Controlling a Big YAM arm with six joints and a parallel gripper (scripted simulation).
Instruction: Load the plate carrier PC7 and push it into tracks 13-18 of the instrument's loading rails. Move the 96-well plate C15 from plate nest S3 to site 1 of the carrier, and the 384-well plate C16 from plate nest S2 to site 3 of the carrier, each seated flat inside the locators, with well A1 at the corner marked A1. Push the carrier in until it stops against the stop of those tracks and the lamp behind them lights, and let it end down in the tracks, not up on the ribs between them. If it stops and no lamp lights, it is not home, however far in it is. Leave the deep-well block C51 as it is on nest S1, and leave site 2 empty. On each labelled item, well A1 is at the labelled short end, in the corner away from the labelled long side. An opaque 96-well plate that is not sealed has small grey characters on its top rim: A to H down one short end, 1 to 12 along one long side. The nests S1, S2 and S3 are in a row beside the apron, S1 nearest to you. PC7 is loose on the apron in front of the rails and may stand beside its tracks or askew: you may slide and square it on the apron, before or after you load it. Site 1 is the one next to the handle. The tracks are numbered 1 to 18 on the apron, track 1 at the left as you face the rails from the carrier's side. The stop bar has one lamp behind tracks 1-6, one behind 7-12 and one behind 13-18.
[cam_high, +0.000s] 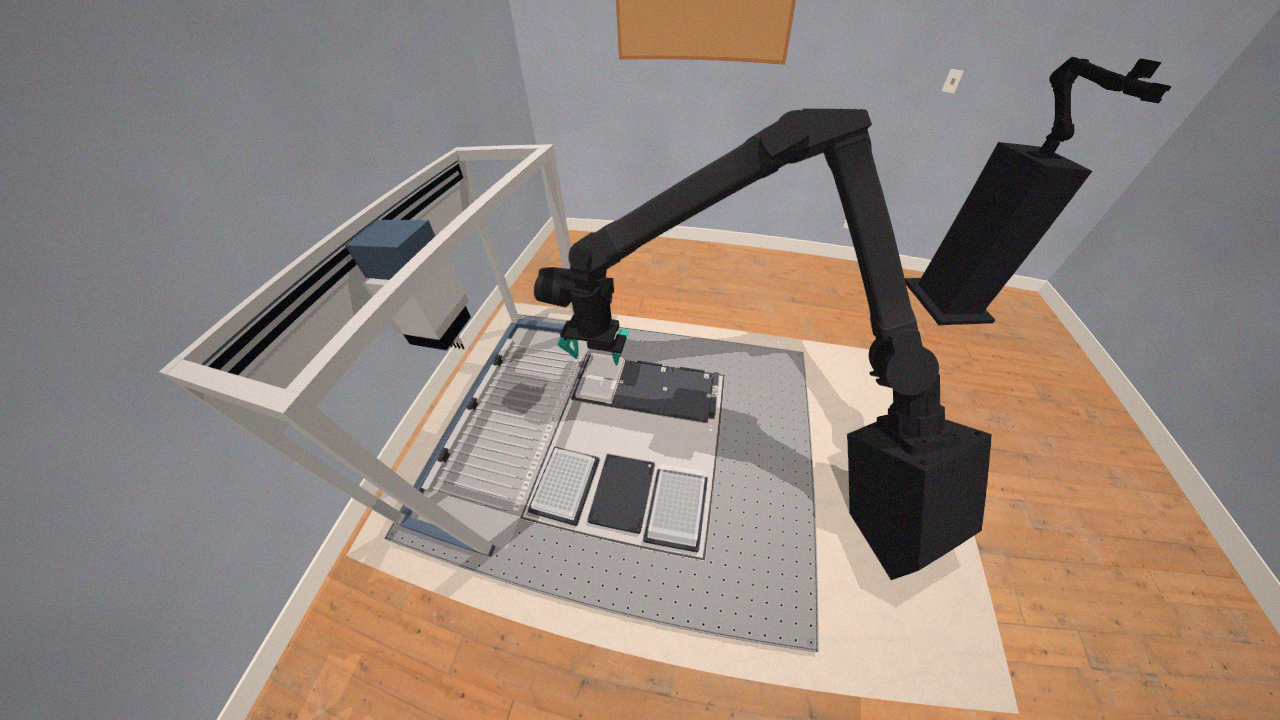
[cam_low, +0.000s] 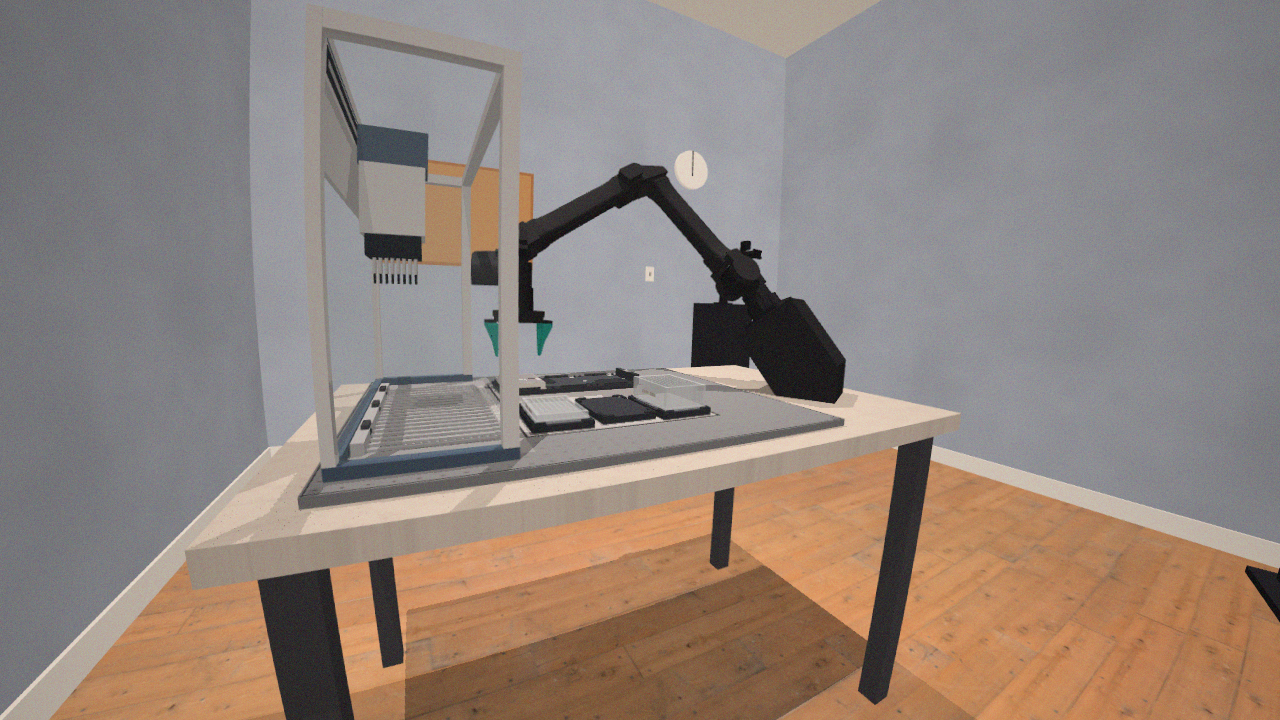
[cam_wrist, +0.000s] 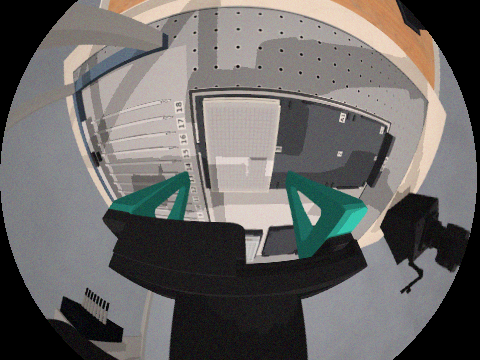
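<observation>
The 96-well plate C15 lies 260 mm to the left of my hand, 70 mm below it and 60 mm ahead of it. From my hand the other things lie so: dark plate carrier PC7: 100 mm behind, 70 mm below, 30 mm to the left; then nest S2: 280 mm to the left, 80 mm below, 50 mm behind; then nest S3: 260 mm to the left, 80 mm below, 60 mm ahead.
</observation>
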